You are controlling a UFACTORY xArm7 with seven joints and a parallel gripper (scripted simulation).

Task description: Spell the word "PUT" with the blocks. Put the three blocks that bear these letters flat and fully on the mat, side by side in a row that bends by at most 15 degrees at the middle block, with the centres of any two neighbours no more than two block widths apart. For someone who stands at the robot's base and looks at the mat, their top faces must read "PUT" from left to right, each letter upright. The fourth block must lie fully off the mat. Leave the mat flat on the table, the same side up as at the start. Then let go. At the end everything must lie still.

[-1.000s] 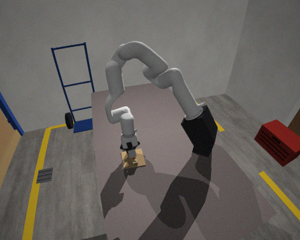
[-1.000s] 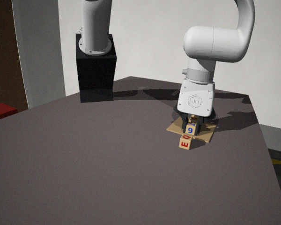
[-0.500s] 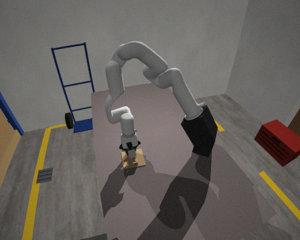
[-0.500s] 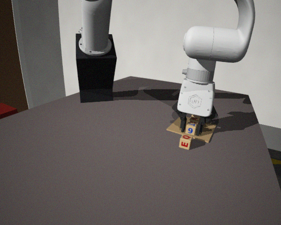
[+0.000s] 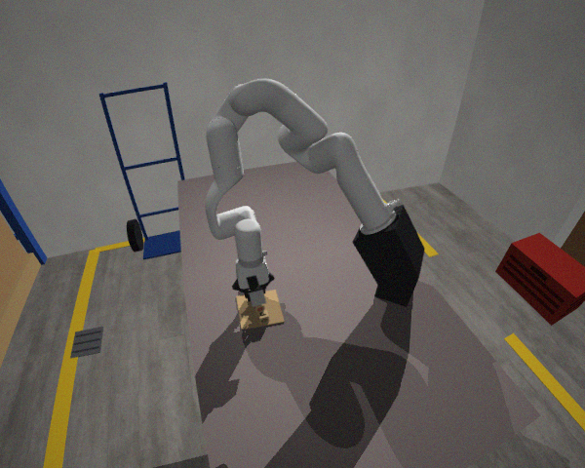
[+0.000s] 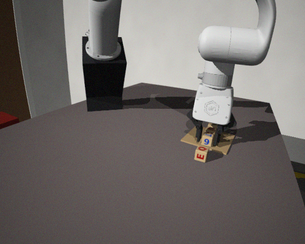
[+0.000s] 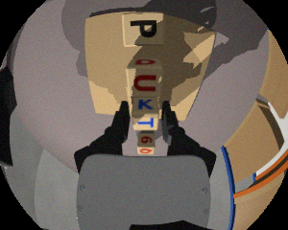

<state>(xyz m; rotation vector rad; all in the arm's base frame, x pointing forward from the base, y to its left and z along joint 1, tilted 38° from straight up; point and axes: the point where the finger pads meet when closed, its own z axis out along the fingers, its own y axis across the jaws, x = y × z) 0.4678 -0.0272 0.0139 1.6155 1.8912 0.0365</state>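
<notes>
My hand is 5 cm to the right of the tan mat and 3 cm above it.
</notes>
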